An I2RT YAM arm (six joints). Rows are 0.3 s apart.
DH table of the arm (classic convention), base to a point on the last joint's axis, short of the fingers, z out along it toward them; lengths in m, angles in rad. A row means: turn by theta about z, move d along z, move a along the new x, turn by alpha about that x. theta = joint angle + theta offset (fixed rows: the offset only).
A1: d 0.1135, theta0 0, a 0.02, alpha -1.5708
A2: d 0, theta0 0, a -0.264, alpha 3.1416
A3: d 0, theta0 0.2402, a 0.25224, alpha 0
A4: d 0, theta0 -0.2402, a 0.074, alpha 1.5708
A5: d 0, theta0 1.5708, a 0, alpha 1.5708
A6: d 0.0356, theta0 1.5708, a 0, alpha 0
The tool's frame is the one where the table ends.
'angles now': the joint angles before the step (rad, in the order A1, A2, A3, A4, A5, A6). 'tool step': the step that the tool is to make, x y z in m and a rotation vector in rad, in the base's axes. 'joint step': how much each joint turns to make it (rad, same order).
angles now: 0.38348 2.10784 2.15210 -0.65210 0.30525 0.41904
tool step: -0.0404 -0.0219 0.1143 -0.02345 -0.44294 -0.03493
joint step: -0.00448 -0.18256 0.02009 0.26063 0.09653 -0.17179
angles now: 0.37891 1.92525 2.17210 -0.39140 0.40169 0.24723
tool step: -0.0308 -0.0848 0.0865 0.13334 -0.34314 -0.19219
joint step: -0.17304 -0.08889 0.11044 0.15495 0.02191 0.03043
